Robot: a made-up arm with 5 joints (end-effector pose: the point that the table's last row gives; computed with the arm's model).
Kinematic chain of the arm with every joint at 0, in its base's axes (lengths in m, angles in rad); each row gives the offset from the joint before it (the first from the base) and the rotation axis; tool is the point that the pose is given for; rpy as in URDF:
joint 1: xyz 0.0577 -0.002 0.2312 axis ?
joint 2: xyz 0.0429 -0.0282 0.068 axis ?
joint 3: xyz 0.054 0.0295 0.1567 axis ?
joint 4: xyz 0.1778 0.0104 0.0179 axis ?
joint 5: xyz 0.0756 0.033 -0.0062 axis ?
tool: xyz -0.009 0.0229 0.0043 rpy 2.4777 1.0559 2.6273
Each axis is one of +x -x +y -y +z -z.
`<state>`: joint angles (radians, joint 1 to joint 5).
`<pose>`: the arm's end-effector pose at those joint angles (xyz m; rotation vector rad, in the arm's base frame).
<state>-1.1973 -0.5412 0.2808 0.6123 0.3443</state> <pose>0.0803 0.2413 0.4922 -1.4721 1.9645 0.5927</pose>
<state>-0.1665 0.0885 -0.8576 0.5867 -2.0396</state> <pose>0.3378 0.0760 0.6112 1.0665 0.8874 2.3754</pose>
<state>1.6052 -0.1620 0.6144 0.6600 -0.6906</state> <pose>0.1077 -0.2825 0.3464 2.5836 0.8716 0.4186</pose>
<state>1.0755 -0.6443 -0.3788 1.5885 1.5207</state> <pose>0.1541 -0.0750 0.5580 -0.0727 -2.8593 1.2793</pose>
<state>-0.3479 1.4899 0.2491 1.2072 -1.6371</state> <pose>0.1659 0.0786 0.0508 -1.7370 -1.2779 1.0812</pose>
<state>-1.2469 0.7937 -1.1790 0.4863 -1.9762</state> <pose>0.1607 0.4045 0.4604 -0.5812 -1.5714 -2.0387</pose>
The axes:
joint 1: -z
joint 2: +y
joint 3: +y
joint 4: +y
joint 5: -x

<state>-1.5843 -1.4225 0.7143 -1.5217 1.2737</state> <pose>0.0022 -0.0030 0.5741 0.4200 0.2016 0.6959</pose>
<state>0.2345 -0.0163 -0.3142 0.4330 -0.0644</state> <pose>0.3874 -0.0116 0.5241 0.4206 2.0221 0.2800</pose>
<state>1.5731 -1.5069 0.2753 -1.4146 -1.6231</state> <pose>0.0972 0.1321 0.5539 -1.2043 0.5740 0.0751</pose>
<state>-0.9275 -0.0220 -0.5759 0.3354 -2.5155</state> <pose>0.2150 0.2471 0.5928 -0.8595 -0.7169 -2.3068</pose>
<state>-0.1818 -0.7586 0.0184 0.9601 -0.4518</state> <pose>0.2038 0.0893 0.5762 0.3217 2.1422 0.8899</pose>
